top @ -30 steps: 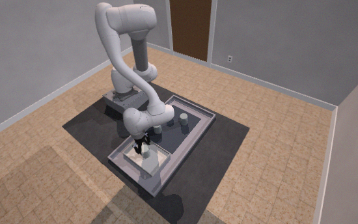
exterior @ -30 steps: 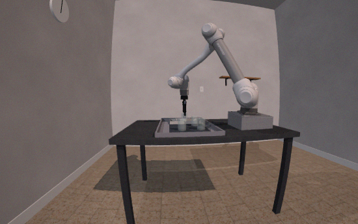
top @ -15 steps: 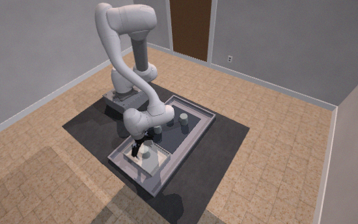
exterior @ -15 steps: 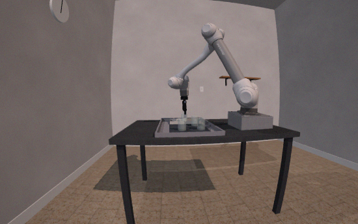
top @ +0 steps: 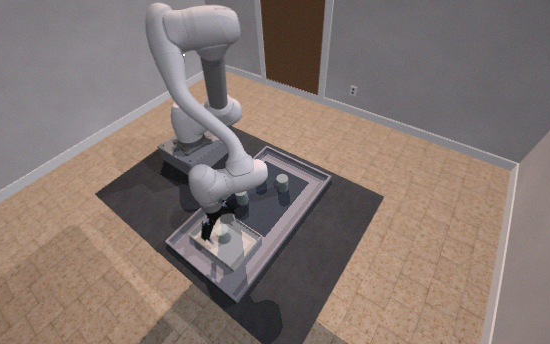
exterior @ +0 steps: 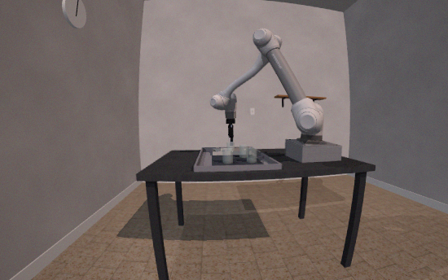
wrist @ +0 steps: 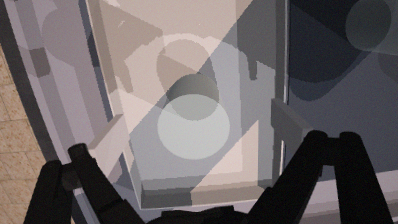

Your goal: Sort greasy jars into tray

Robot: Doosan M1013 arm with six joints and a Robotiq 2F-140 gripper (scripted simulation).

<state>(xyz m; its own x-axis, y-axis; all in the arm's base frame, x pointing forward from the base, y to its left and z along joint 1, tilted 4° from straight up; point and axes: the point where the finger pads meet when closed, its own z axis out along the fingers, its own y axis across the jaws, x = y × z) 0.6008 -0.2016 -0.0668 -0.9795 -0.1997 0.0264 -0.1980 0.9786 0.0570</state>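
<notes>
The tray is 7 cm below my hand. Round my hand: dark drying mat 6 cm behind, 31 cm to the left, 8 cm below.
</notes>
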